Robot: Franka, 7 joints.
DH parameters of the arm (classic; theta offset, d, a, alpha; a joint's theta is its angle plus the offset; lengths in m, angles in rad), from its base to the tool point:
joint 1: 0 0.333 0 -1.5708
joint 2: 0 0 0 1.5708
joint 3: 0 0.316 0.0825 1.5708
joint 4: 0 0 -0.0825 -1.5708
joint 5: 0 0.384 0 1.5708
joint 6: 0 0 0.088 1.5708
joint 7: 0 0.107 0 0
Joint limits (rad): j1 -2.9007..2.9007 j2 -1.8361..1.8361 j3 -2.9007..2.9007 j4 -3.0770..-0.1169 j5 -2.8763..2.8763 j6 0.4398..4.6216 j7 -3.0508..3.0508
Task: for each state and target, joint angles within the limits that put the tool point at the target. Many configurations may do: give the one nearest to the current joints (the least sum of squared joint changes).
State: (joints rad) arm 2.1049 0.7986 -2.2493 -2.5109 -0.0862 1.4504 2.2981
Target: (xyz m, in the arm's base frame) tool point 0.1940 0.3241 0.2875
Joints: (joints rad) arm 2.6300 0.7225 -1.5507 -2.3839 0.1285 1.4844 2.2981
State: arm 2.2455 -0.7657 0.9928 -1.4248 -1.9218 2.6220 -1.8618
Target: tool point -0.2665 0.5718 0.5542
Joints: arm 1.6346 0.0932 0.3747 -1.8004 -1.9280 2.5072 -1.8618
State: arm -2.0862 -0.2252 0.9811 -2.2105 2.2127 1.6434 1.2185
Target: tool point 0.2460 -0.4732 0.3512
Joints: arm -2.0937 0.1531 0.8835 -2.3585 2.2261 1.7862 1.2185
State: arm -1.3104 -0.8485 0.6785 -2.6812 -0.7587 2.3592 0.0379
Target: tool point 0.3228 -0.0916 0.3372
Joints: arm -1.0259 -0.7770 0.9314 -2.8816 -0.7491 2.3839 0.0379
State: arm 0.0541 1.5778 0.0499 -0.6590 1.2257 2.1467 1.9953
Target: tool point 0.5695 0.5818 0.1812
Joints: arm 0.5833 1.3408 0.3187 -0.7091 1.2229 1.9734 1.9953
